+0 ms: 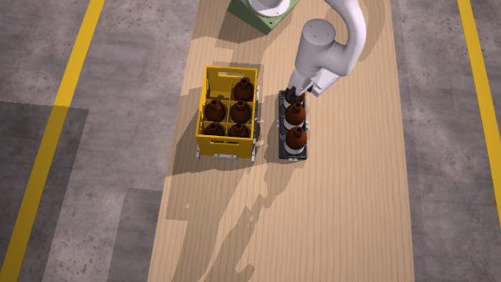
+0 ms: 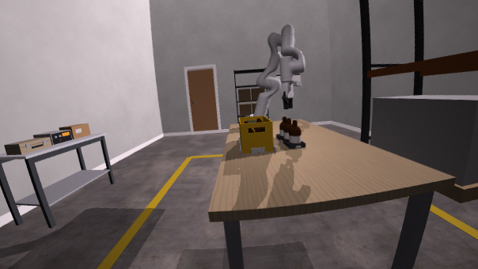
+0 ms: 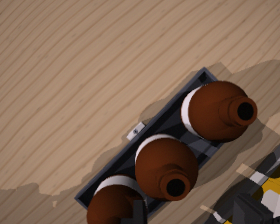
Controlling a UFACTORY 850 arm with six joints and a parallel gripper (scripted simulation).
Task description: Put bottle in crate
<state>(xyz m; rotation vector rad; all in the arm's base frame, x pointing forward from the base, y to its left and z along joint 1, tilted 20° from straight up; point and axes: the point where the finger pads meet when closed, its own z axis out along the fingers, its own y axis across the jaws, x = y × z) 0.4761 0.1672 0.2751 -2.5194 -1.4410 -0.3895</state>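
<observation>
Now: the dark tray 23 cm below my hand. Also, from my hand: yellow crate: 23 cm to the right, 16 cm below, 7 cm ahead.
</observation>
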